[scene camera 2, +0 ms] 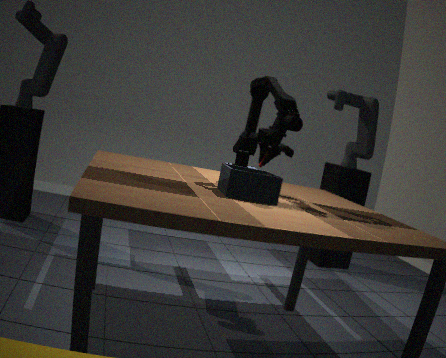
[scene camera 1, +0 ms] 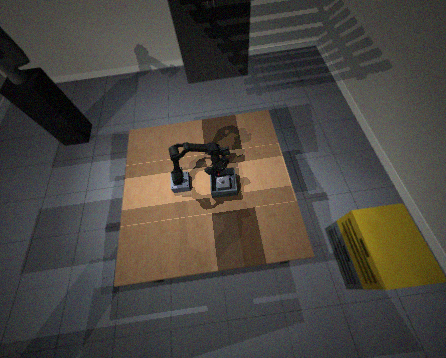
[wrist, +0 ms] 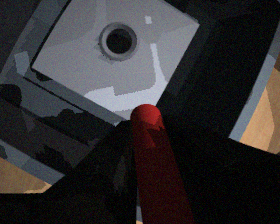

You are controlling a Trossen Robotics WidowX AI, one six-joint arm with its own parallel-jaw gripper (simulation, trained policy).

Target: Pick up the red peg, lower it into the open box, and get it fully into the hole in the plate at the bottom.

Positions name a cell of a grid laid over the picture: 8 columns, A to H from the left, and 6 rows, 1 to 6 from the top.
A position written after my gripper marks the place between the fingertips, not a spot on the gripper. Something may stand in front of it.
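A dark box (scene camera 2: E4) is here, and I see it in the wrist view (wrist: G3) too. There is a grey bottom plate (wrist: C2) as well, though scene camera 2 does not show the plate, hidden as it is by the dark box. And here is my gripper (scene camera 2: E3), which I can likewise see in the wrist view (wrist: E4).
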